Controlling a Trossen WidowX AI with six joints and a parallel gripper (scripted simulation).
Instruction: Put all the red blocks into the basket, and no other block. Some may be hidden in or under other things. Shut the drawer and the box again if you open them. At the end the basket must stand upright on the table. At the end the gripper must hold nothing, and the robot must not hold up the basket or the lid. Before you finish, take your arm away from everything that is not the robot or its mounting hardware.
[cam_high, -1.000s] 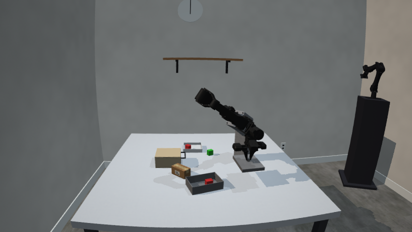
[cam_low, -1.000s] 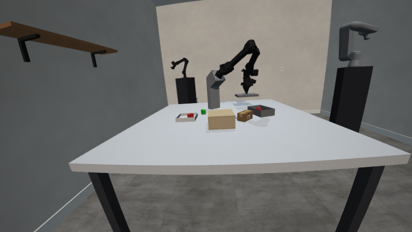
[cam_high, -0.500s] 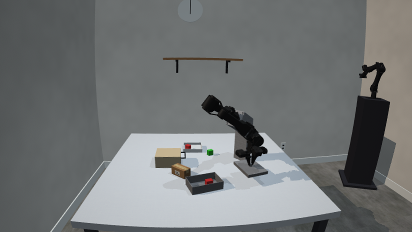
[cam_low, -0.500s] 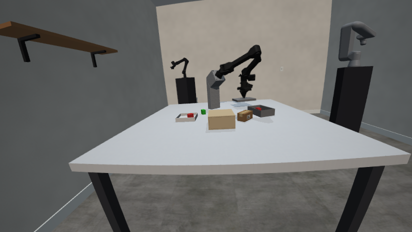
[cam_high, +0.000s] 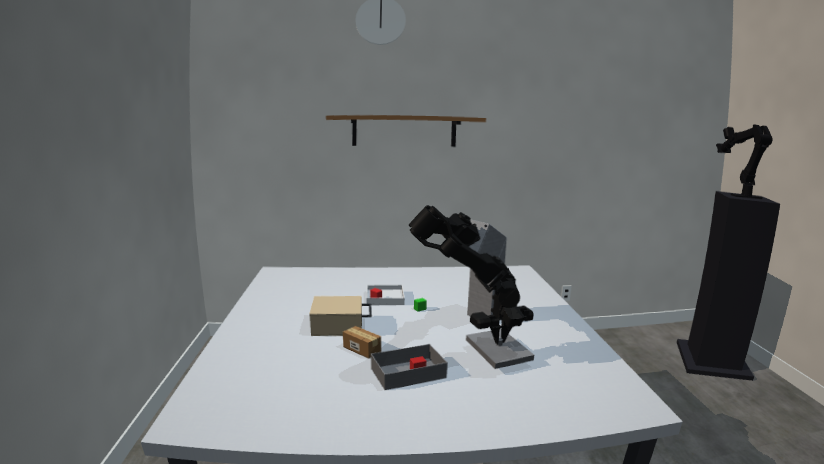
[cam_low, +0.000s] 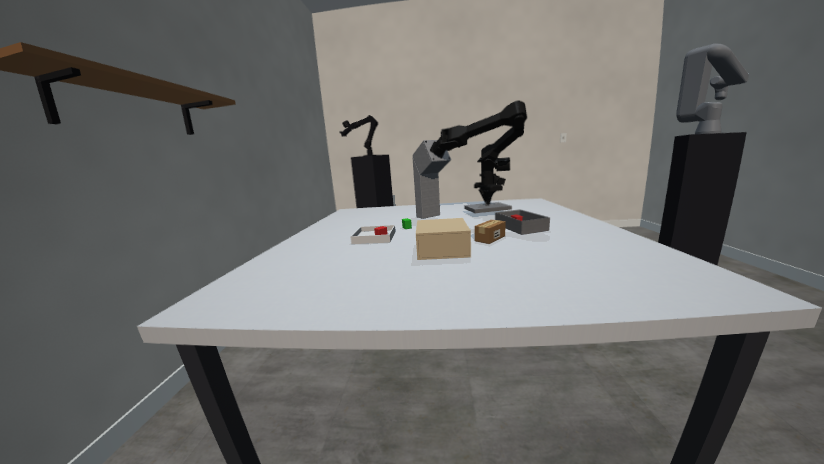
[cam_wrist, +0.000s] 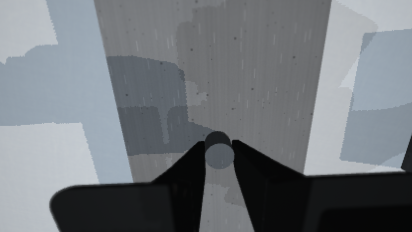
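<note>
My hand is 220 mm short of the dark grey box, 190 mm to the right of it and 70 mm above it. From my hand the other things lie so: cardboard box 400 mm ahead, 120 mm to the left, 50 mm below; knobbed lid 40 mm below; shallow basket 510 mm ahead, 300 mm to the right, 70 mm below.
</note>
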